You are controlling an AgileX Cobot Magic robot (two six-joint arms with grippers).
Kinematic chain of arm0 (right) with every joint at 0, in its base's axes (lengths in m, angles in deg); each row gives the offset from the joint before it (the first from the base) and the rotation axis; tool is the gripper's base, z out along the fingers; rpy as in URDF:
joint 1: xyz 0 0 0.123 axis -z
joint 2: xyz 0 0 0 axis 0.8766 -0.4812 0
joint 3: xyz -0.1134 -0.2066 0.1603 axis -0.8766 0.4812 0
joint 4: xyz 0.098 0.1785 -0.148 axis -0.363 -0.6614 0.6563
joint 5: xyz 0 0 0 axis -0.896 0.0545 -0.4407
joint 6: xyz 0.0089 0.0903 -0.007 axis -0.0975 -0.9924 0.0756
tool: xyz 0 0 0 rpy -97.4 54.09 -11.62
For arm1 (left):
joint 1: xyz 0 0 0.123 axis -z
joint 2: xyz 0 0 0 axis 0.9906 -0.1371 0
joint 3: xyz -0.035 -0.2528 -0.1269 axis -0.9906 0.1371 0
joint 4: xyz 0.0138 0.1 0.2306 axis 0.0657 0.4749 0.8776
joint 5: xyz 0 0 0 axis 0.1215 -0.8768 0.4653
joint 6: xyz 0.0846 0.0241 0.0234 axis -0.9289 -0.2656 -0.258
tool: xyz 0 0 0 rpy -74.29 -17.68 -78.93
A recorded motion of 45 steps. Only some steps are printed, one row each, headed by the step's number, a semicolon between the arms.
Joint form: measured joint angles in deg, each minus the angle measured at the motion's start. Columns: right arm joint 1, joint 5, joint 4, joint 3, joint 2, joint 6; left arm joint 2, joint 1, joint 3, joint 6, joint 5, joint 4.
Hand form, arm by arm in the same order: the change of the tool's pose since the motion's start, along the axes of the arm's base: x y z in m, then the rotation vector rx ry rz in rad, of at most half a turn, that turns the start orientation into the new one. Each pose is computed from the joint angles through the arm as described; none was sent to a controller.
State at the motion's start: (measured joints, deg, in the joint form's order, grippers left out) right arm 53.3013 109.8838 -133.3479 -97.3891 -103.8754 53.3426; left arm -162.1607 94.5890 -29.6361 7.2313 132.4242 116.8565
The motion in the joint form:
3: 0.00 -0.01 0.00 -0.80 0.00 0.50; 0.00 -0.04 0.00 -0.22 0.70 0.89
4: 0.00 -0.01 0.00 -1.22 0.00 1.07; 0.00 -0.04 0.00 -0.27 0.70 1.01
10: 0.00 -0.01 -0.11 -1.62 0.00 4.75; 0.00 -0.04 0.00 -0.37 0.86 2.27
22: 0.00 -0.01 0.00 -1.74 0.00 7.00; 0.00 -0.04 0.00 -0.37 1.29 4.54
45: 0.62 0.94 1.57 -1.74 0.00 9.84; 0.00 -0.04 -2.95 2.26 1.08 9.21
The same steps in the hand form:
3: 0.0026 0.0004 0.0030 -0.0001 -0.0222 0.0016; -0.0010 -0.0008 0.0008 -0.0021 -0.0113 -0.0172
4: 0.0039 0.0005 0.0047 -0.0013 -0.0389 0.0035; -0.0011 -0.0009 0.0008 -0.0009 -0.0121 -0.0193
10: 0.0053 0.0007 0.0063 -0.0131 -0.1071 0.0143; -0.0026 -0.0021 0.0006 0.0048 -0.0166 -0.0410
22: 0.0056 0.0008 0.0067 -0.0227 -0.1470 0.0233; -0.0053 -0.0041 0.0005 0.0111 -0.0235 -0.0802
45: 0.0044 -0.0033 0.0061 -0.0387 -0.1975 0.0536; 0.0011 -0.0102 0.0073 0.0052 -0.0408 -0.1494

